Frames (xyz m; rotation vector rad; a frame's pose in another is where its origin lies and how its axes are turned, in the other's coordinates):
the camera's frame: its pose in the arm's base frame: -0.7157 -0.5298 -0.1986 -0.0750 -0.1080 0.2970
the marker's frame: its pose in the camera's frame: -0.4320 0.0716 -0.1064 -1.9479 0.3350 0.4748
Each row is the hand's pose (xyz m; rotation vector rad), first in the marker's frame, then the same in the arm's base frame.
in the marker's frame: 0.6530 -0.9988 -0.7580 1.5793 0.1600 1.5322
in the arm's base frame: -0.0493 -0.4970 0.5492 -0.2378 1.6168 0.7770
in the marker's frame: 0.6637 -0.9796 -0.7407 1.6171 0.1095 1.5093
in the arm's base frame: -0.0504 -0.4917 0.5217 -0.2034 1.5738 0.8003
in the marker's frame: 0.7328 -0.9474 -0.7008 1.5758 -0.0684 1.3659
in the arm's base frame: -0.0103 -0.4631 0.4512 -0.2729 1.3896 0.9113
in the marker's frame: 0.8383 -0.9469 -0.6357 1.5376 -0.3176 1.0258
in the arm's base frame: 0.0592 -0.3887 0.3804 -0.3675 1.0083 1.0035
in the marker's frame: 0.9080 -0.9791 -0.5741 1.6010 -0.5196 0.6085
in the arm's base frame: 0.1046 -0.3064 0.3511 -0.3369 0.5856 0.9772
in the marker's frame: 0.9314 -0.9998 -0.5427 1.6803 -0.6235 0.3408
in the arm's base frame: 0.1178 -0.2647 0.3443 -0.2561 0.3380 0.9186
